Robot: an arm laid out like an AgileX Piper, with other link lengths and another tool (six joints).
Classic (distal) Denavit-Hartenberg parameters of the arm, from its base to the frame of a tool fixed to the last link. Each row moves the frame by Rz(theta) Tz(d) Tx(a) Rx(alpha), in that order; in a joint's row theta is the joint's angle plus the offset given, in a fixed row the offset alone. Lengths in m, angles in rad.
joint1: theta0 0, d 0.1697, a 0, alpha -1.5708
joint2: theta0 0.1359, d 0, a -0.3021, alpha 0
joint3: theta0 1.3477, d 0, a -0.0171, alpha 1.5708
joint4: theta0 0, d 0.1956, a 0, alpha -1.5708
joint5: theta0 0, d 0, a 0, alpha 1.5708
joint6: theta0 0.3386, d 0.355, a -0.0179, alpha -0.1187
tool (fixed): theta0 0, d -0.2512, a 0, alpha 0
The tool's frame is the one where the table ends.
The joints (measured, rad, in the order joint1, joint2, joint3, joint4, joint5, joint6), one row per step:
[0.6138 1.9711 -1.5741 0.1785 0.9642 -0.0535]
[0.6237 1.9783 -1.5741 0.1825 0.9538 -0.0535]
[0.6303 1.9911 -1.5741 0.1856 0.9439 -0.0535]
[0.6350 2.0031 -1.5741 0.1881 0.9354 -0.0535]
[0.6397 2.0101 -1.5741 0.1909 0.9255 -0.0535]
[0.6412 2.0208 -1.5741 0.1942 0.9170 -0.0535]
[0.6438 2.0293 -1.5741 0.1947 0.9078 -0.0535]
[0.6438 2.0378 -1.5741 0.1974 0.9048 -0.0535]
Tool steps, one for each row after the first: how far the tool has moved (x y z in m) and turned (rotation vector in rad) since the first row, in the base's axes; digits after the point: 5 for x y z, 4 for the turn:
[-0.00072 0.00443 -0.00244 0.0044 -0.0006 0.0069]
[-0.00030 0.00806 -0.00706 0.0045 0.0033 0.0108]
[0.00030 0.01089 -0.01145 0.0039 0.0073 0.0132]
[0.00054 0.01349 -0.01386 0.0071 0.0063 0.0152]
[0.00161 0.01522 -0.01779 0.0077 0.0097 0.0140]
[0.00244 0.01701 -0.02080 0.0079 0.0092 0.0147]
[0.00317 0.01779 -0.02410 0.0065 0.0150 0.0132]

